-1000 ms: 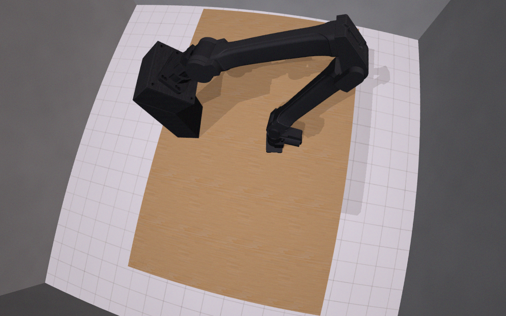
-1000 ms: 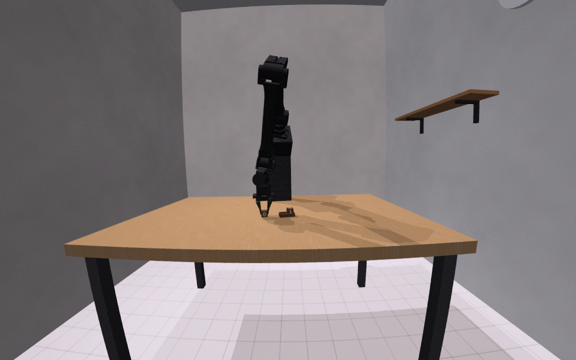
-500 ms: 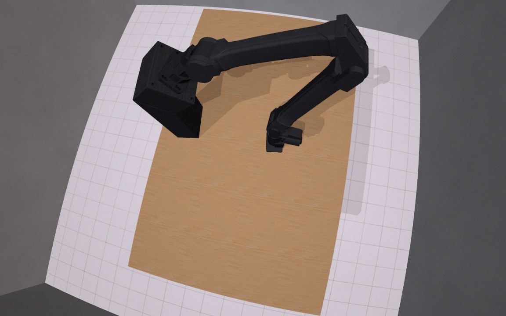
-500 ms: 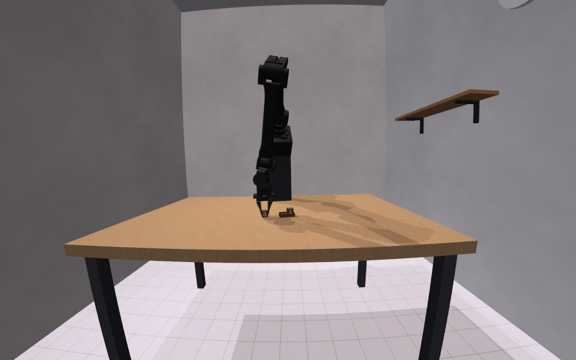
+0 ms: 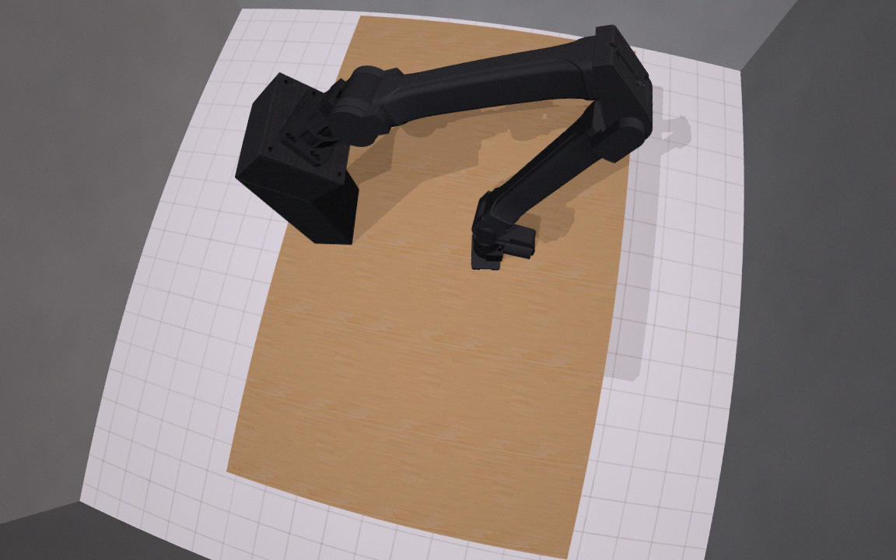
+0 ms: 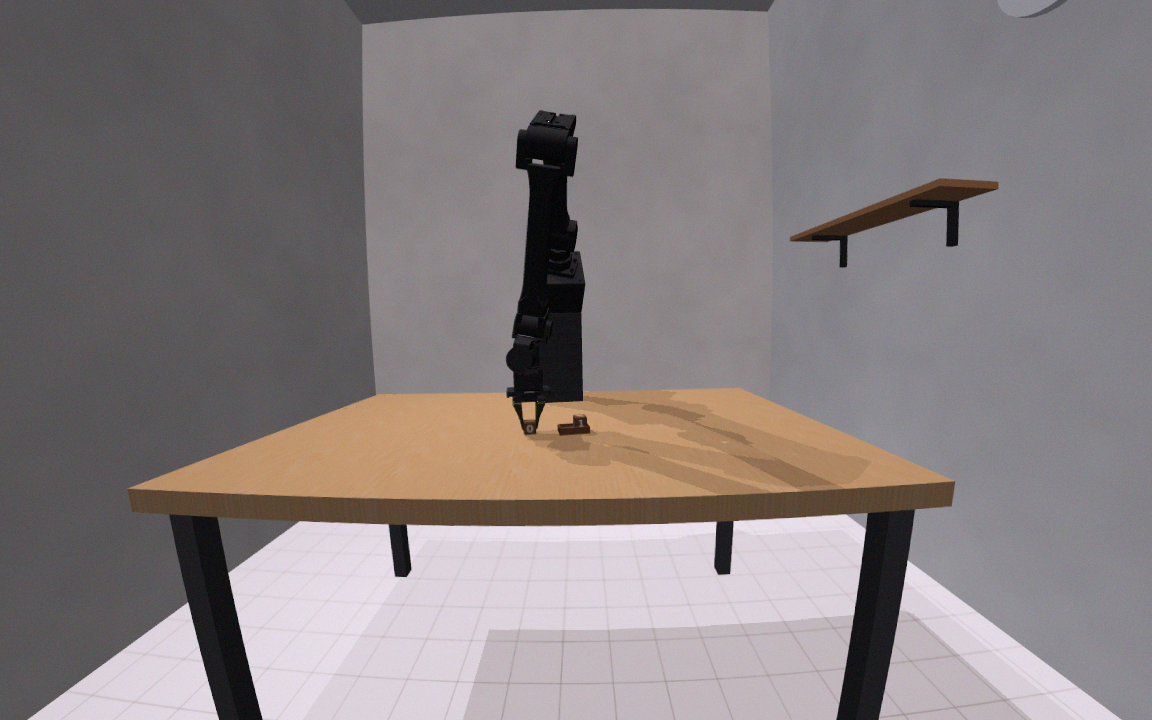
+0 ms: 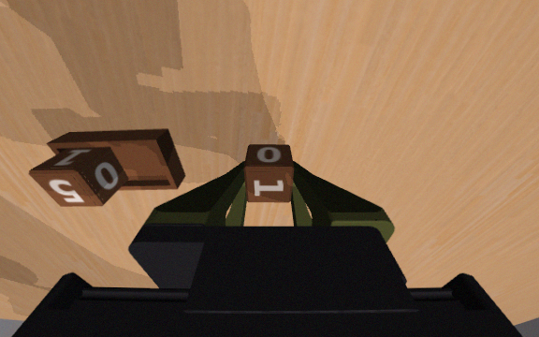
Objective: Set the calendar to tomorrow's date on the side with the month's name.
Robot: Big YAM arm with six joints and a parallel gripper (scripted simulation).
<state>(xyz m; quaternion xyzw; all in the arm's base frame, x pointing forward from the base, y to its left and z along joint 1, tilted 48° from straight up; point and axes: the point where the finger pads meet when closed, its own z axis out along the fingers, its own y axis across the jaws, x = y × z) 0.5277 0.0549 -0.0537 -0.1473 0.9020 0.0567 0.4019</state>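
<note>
Right now my hand is right at the cube. The rest, counted from my hand: brown calendar tray (5 cm behind, 10 cm to the left, 1 cm below).
</note>
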